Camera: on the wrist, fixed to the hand. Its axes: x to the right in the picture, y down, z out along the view.
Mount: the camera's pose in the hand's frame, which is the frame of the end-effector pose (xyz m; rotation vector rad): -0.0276 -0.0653 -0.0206 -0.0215 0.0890 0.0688
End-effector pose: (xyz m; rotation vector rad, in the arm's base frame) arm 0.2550 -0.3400 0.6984 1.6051 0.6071 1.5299
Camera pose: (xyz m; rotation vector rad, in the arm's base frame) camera 0.2433 -0.3216 0.6279 1.5626 0.5872 1.6603
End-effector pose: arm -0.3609 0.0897 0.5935 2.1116 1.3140 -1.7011
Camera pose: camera -0.3899 0.1269 0.6503 2.2170 1.2605 -1.5766
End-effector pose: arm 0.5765 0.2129 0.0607 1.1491 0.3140 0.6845
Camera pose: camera 0.5659 0.1947 -0.0100 1.1149 0.3428 0.7993
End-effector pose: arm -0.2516 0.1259 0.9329 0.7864 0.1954 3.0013
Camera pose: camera -0.2377 0.1866 0.8932 -0.6576 -0.1380 -3.0343
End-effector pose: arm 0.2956 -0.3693 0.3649 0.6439 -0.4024 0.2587
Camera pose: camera 0.2999 -0.4098 0.3033 0.5959 -0.3418 0.3469
